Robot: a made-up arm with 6 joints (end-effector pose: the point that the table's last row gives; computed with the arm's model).
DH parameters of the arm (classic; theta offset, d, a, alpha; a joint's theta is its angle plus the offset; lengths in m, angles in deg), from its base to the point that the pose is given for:
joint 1: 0 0.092 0 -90
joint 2: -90 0 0.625 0
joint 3: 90 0.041 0 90
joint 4: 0 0.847 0 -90
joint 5: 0 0 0 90
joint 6: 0 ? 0 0
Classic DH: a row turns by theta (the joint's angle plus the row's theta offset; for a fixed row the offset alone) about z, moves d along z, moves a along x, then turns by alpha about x.
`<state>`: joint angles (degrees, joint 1 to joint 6).
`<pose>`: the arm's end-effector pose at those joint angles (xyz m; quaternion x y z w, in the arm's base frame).
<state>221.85 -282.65 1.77 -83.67 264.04 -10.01</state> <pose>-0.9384 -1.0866 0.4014 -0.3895 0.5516 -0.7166 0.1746</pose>
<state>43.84 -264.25 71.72 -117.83 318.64 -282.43</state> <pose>0.4800 0.6345 -0.9126 0.6602 -0.6811 -0.3084 0.0715</pose>
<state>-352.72 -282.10 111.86 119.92 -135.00 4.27</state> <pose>0.4372 0.0082 -0.5028 0.2559 0.2370 -0.7761 0.5253</pose>
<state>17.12 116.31 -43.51 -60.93 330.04 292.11</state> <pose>1.3822 0.5344 0.1357 -0.5047 -0.0356 -0.6299 0.5893</pose>
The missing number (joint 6, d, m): 0.144
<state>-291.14 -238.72 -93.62 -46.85 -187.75 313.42</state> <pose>0.2898 0.8238 0.3851 0.5618 -0.8028 0.1493 0.1323</pose>
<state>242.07 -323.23 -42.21 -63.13 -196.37 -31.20</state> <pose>-0.1481 -0.2896 1.3000 -0.9533 -0.2504 0.1686 0.0052</pose>
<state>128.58 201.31 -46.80 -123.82 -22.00 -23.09</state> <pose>-0.1717 0.0776 -1.3883 -0.6337 -0.7495 0.1346 0.1362</pose>
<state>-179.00 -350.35 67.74 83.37 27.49 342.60</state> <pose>-1.0556 -0.1255 0.9135 0.6292 -0.1823 -0.5366 0.5319</pose>
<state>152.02 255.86 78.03 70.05 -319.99 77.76</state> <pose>0.8222 -0.5818 0.8128 0.3094 0.1100 -0.5349 0.7785</pose>
